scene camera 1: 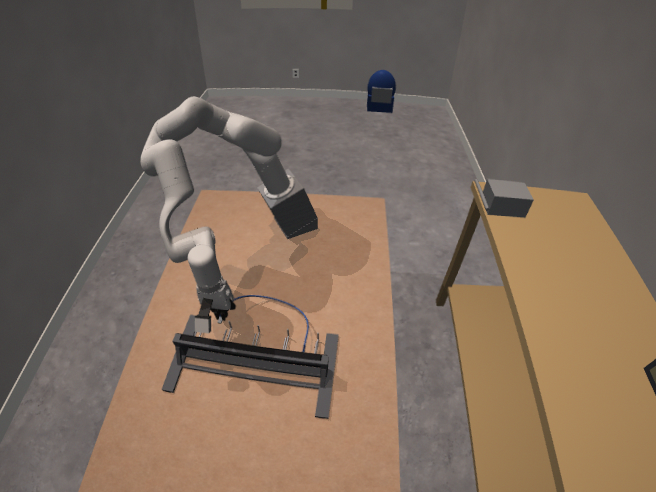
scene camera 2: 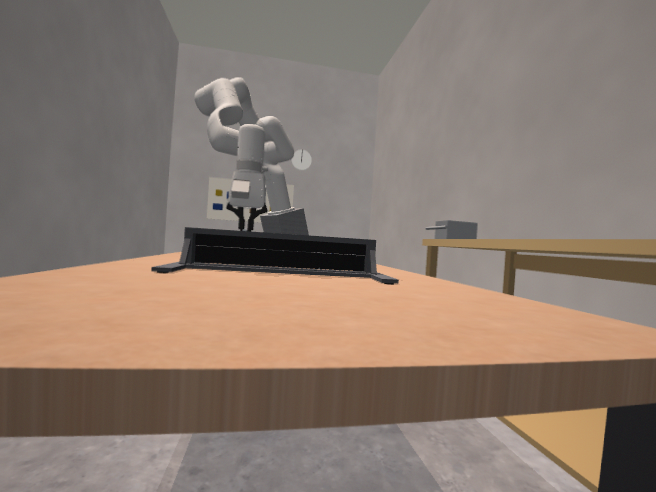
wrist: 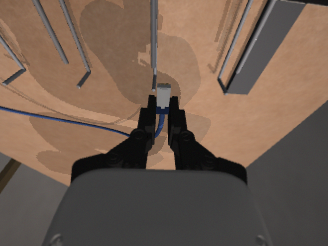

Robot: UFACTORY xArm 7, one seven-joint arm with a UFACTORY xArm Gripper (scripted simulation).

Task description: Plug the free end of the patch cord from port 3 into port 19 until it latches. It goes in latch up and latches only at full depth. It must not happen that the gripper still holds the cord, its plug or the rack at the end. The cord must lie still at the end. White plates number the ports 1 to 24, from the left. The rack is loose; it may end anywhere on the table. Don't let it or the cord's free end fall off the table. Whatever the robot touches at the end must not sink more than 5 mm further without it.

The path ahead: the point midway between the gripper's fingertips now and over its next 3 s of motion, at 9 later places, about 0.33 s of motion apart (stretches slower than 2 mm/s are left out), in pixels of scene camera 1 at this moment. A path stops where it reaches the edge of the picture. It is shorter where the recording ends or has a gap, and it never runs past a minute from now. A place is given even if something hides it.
My gripper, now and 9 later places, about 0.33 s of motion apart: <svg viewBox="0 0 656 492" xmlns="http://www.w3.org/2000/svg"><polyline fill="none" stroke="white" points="222,316 221,320 221,325 220,327 220,327 220,329 219,332 218,334 218,334 218,335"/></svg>
